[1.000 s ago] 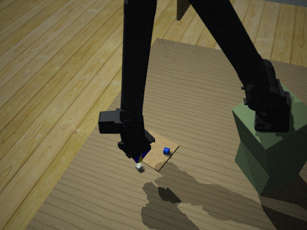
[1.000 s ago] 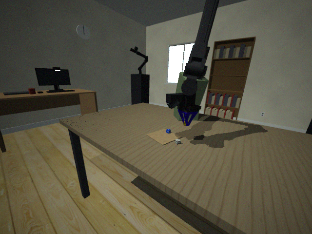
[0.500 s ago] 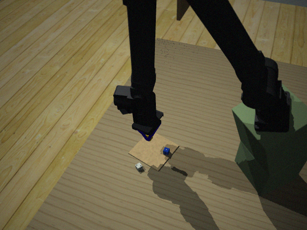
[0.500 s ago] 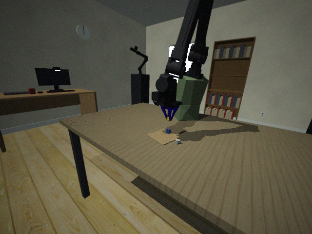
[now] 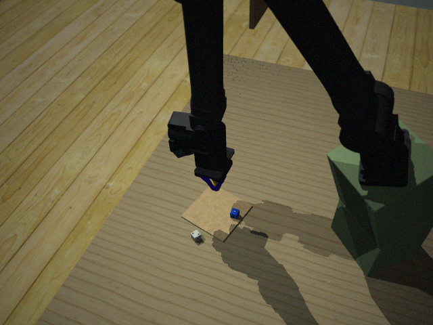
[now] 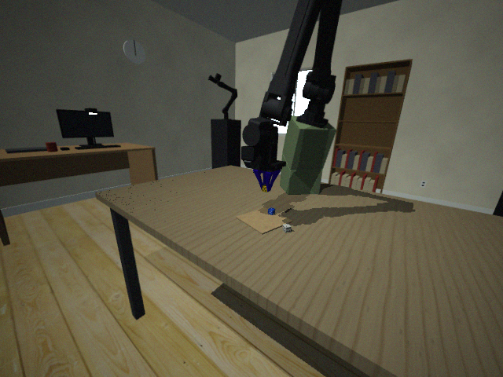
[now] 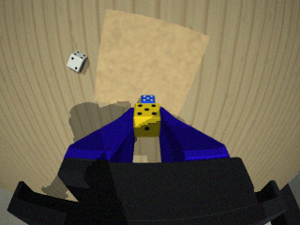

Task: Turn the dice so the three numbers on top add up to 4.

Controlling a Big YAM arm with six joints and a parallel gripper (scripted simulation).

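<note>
My gripper is now 110 mm above the tan mat. Also, from my hand: blue die (50 mm behind, 100 mm below); then yellow die (right at my hand); then white die (30 mm ahead, 100 mm to the left, 100 mm below).
</note>
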